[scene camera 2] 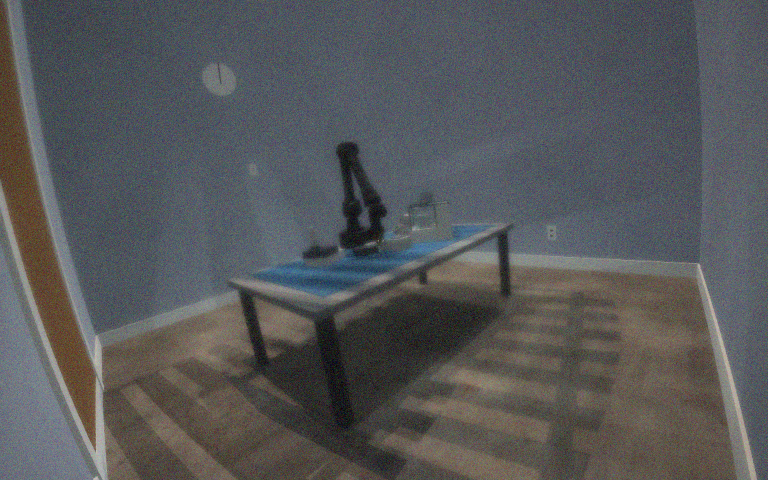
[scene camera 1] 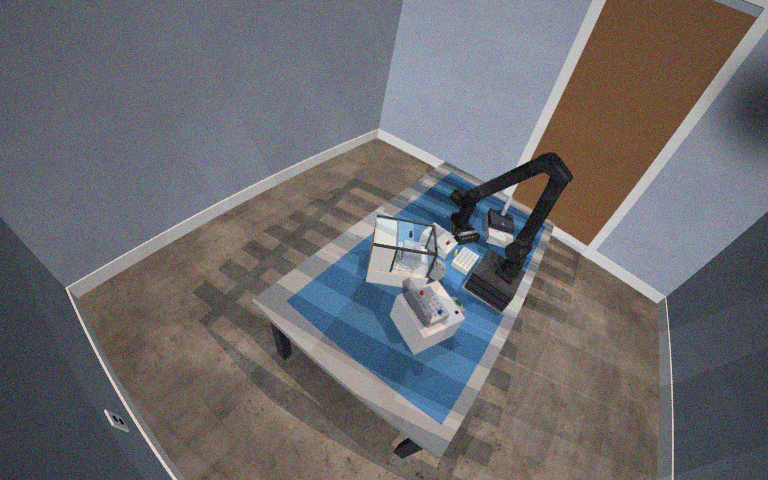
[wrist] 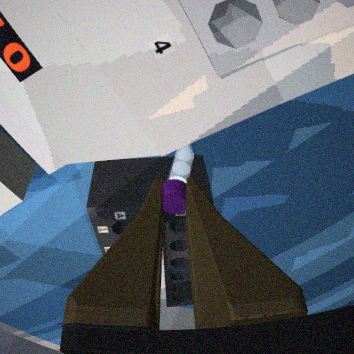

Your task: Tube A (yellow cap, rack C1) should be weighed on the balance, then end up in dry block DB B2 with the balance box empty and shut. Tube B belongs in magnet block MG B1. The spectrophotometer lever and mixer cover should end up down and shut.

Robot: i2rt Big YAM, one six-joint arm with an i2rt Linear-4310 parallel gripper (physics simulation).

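Observation:
My gripper (wrist: pixel 173 187) (scene camera 1: pixel 465 235) is shut on a tube with a purple cap (wrist: pixel 174 197), whose pale body (wrist: pixel 182 163) points down and away from the fingers. The tube hangs just over a small dark block (wrist: pixel 119 182) with rows of holes and the labels A and 1; its tip is near the block's far edge. The glass balance box (scene camera 1: pixel 402 248) stands left of the gripper, with one pane (scene camera 1: pixel 434 252) swung outward. A white tube rack (scene camera 1: pixel 465 259) lies beside it. No yellow-capped tube can be made out in these views.
A white device (wrist: pixel 88 105) (scene camera 1: pixel 445 242) with an orange display and a plate of wells marked 4 lies just beyond the dark block. A white slanted console (scene camera 1: pixel 425 312) with coloured buttons stands nearer the front. A white box with an upright lever (scene camera 1: pixel 499 224) is behind the arm's black base (scene camera 1: pixel 490 284).

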